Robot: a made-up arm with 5 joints.
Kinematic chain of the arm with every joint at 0, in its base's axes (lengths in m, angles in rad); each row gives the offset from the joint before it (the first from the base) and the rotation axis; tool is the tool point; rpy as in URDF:
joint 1: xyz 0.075 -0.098 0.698 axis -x
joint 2: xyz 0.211 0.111 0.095 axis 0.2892 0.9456 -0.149
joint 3: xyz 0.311 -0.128 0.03 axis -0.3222 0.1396 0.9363
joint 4: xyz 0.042 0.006 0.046 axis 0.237 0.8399 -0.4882
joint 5: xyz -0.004 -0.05 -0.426 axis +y
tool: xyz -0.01 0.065 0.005 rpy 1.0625 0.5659 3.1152
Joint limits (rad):
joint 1: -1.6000..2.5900
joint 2: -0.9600..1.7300
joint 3: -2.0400..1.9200
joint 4: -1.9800..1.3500
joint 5: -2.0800..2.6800
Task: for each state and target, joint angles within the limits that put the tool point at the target. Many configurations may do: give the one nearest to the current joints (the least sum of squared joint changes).
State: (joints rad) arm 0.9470 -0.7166 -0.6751 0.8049 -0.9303
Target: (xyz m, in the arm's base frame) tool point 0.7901 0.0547 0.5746
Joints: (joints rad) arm 1.0486 -0.5928 -1.0837 0.3443 -0.9632
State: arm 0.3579 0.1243 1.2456 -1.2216 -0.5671
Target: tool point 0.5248 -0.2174 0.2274
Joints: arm 0.7333 0.6607 1.0892 -0.9963 -0.5928
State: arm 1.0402 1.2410 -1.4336 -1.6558 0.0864
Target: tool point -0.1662 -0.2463 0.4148
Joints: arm 0.3485 1.7265 -1.8463 -0.8842 0.0972
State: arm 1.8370 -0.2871 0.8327 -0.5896 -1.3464
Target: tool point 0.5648 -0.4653 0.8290
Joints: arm 1.9221 0.3393 0.8794 -0.3480 -1.3484
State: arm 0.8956 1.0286 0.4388 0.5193 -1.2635
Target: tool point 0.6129 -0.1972 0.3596
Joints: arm 0.2624 0.2358 0.3046 -0.2637 -1.2813
